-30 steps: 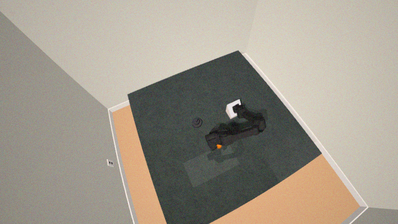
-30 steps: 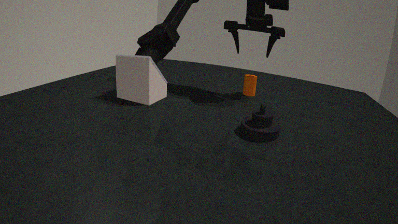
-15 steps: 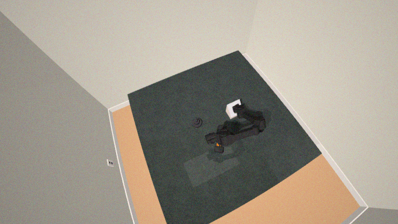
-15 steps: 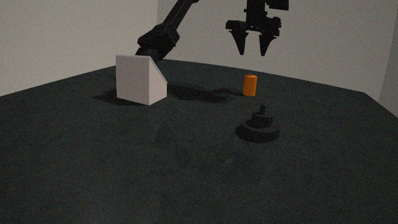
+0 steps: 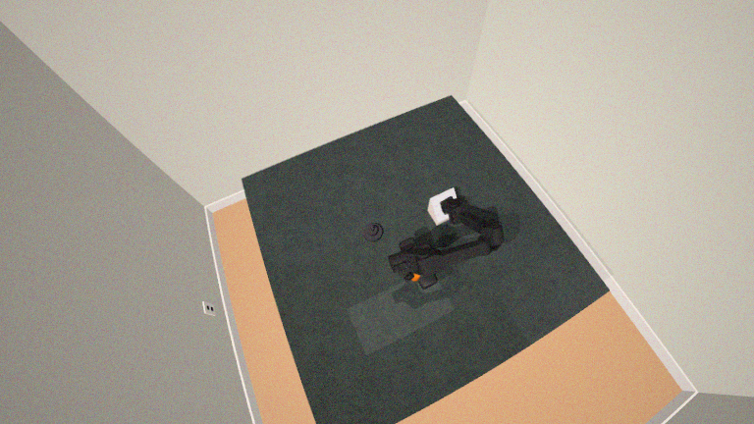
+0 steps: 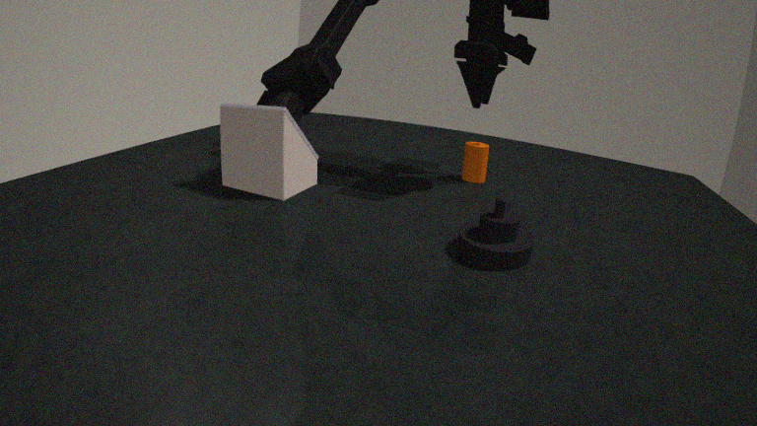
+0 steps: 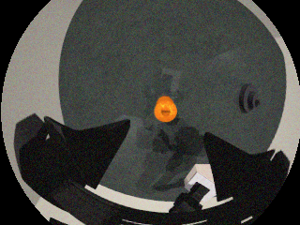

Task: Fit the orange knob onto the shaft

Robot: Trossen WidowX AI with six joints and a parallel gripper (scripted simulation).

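The orange knob lies 90 mm below my gripper tip. Round my gripper tip: dark round pedestal (260 mm to the right, 90 mm below, 60 mm ahead).
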